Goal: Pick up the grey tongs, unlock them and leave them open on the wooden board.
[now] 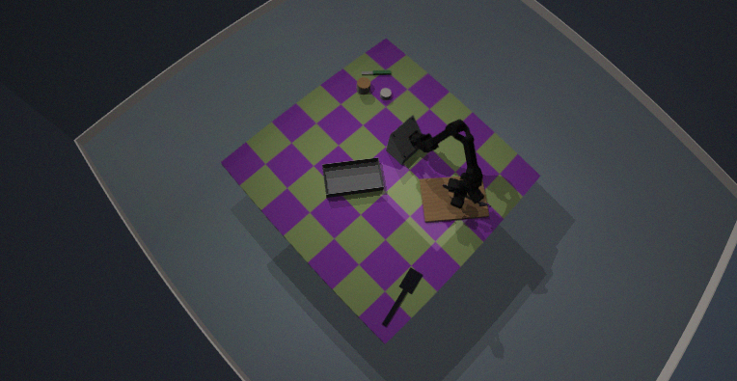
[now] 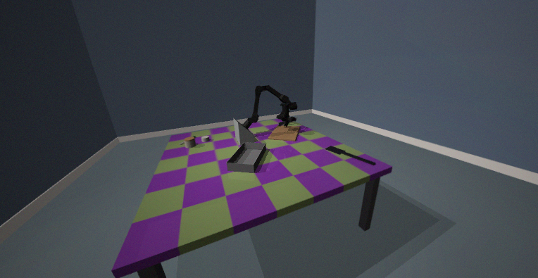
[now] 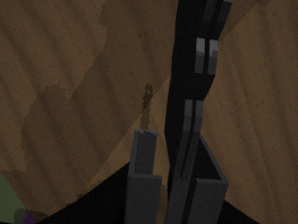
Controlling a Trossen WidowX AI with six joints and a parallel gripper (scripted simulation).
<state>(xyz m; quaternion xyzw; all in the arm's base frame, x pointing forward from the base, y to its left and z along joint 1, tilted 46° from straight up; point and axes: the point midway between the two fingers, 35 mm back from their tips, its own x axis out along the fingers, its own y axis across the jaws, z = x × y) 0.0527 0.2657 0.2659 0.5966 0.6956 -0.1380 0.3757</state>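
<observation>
My gripper tip is now 60 mm above the wooden board. The rest, counted from my gripper tip: white cup 710 mm to the right, 180 mm behind, 50 mm below; black spatula 560 mm ahead, 150 mm to the left, 60 mm below; grey roasting tin 460 mm to the right, 320 mm ahead, 40 mm below.
</observation>
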